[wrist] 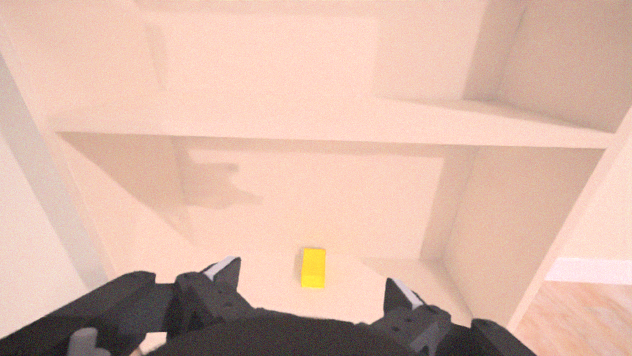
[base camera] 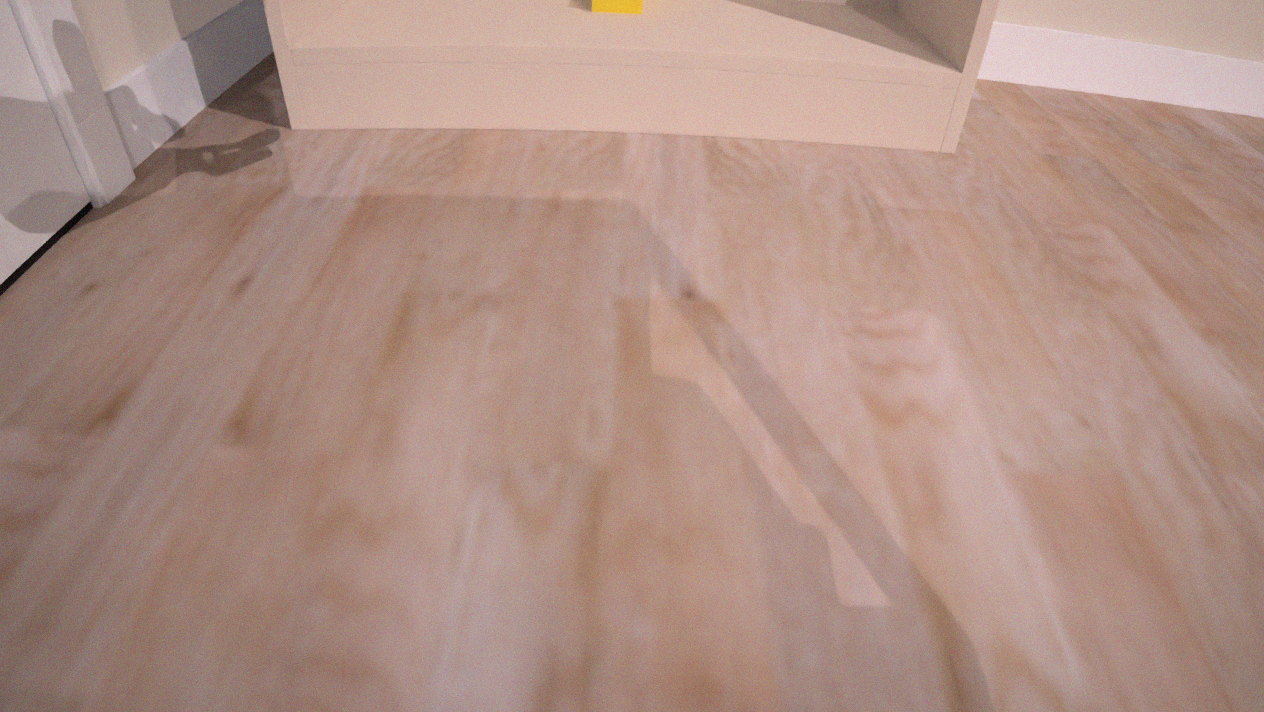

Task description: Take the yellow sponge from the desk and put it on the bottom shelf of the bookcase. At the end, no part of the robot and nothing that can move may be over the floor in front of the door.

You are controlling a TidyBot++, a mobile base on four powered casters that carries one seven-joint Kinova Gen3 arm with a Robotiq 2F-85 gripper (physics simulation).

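Places are measured from the arm's base along level axes (x back, y right, z up), in metres.
Where they show: gripper, fingertip midpoint: [wrist: 311,283].
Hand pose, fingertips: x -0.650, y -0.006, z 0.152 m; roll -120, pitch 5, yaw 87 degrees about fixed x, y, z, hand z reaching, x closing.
Note:
Each offset is from my fingertips to the top centre of the thing. "spot": to the spot under its first point. Level surfaces: height alone.
The yellow sponge @[dx -0.428, dy -0.004, dz -0.403 m] [base camera: 616,5] [wrist: 313,268] sits on the bottom shelf @[dz -0.448 m] [base camera: 459,30] [wrist: 350,298] of the bookcase [base camera: 619,97] [wrist: 325,120], near the middle of its width. In the base camera view the top of the frame cuts the sponge off. My gripper [wrist: 311,283] is open and empty, seen at the bottom of the wrist view. It is in front of the bookcase, apart from the sponge, which shows beyond and between the fingertips. The gripper does not show in the base camera view. The desk does not show in either view.
A white door [base camera: 35,150] with its frame @[spot: dx -0.062, dy -0.530, dz -0.449 m] [base camera: 75,114] stands at the left in the base camera view, with floor @[dz -0.549 m] [base camera: 176,265] beside it. A shadow of the gripper falls near the bookcase's left corner. White baseboard [base camera: 1105,66] [wrist: 595,271] runs right of the bookcase.

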